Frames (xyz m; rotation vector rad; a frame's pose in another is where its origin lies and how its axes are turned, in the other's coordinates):
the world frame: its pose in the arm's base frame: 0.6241 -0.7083 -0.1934 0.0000 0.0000 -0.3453
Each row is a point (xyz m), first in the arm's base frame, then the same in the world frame.
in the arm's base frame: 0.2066 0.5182 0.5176
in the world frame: -0.8080 1.0128 0.7110
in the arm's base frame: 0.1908 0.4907 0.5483
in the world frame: -0.8136 0.9816 0.7417
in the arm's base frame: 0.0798 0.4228 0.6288
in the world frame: -0.8950 0.8801 0.8222
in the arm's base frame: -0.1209 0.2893 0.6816
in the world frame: -1.0387 0.6865 0.8750
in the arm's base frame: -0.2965 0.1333 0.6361
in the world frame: -1.1511 0.4803 0.8295
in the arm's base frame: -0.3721 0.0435 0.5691
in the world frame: -1.1919 0.3702 0.7625
